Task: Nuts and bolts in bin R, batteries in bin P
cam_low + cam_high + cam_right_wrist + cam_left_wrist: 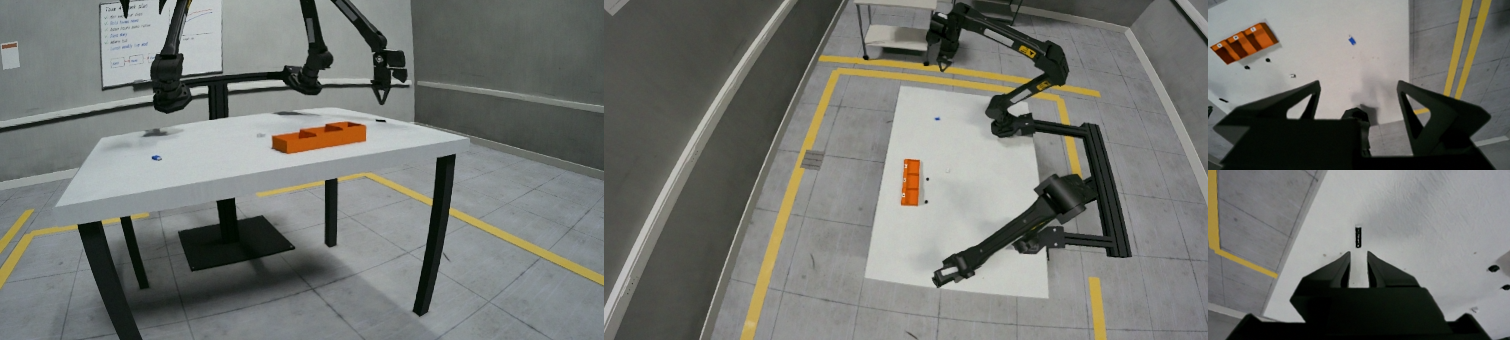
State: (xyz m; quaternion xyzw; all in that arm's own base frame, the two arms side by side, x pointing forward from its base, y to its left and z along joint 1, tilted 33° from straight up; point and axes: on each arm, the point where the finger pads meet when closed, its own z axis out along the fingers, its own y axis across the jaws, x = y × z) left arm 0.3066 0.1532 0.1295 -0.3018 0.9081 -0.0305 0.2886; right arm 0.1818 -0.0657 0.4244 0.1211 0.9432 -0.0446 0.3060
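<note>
Right now my left hand is 70 mm above the black elongated item. The rest, counted from my left hand: pale part (30 mm behind, 500 mm to the right, 70 mm below); blue item (10 mm ahead, 850 mm to the right, 70 mm below); orange bin (170 mm ahead, 430 mm to the right, 50 mm below).
</note>
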